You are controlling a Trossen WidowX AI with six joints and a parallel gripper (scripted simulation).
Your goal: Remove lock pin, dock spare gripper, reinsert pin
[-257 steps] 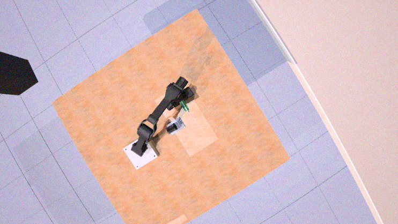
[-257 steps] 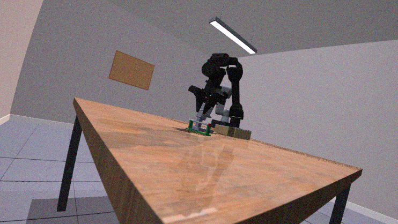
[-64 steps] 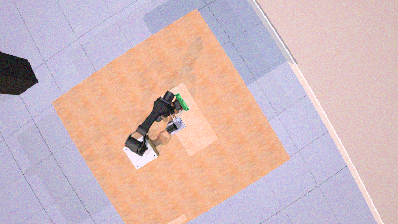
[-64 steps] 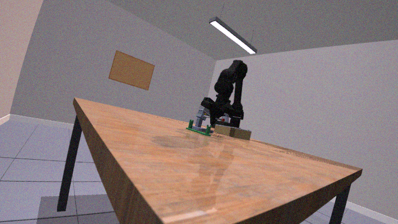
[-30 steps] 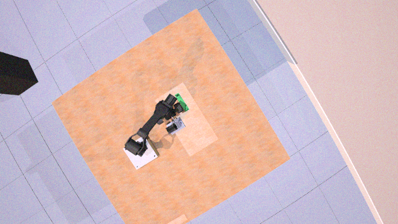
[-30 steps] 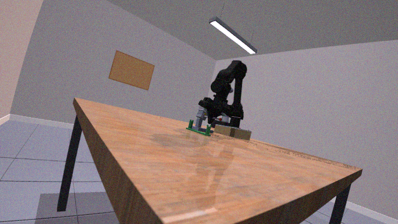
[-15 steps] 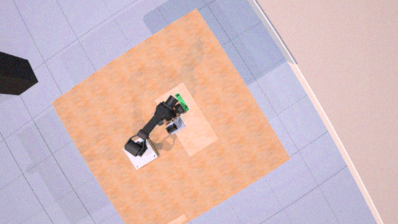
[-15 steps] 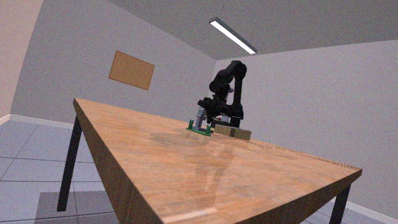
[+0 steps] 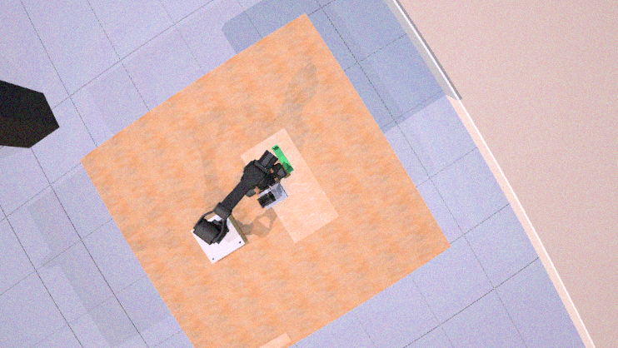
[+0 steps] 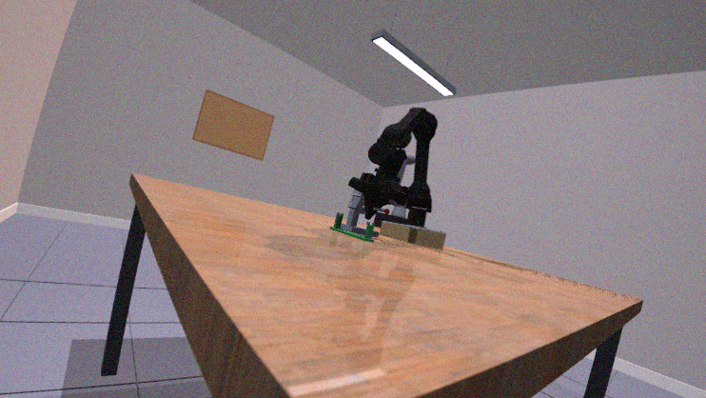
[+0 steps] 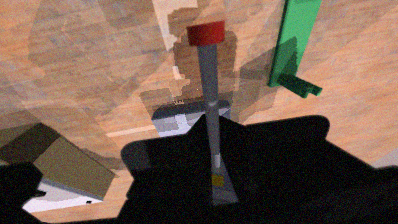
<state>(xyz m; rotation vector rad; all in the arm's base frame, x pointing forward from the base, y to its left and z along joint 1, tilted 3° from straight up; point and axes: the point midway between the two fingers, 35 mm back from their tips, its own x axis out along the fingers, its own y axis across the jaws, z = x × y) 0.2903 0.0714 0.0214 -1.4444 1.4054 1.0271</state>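
Now: the socket 1 cm behind my gripper tip and 5 cm to the right of it. The rest, counted from my gripper tip: green pin cradle (10 cm ahead, 7 cm to the left, 2 cm below); then spare gripper (2 cm behind, 5 cm to the right, 8 cm above).
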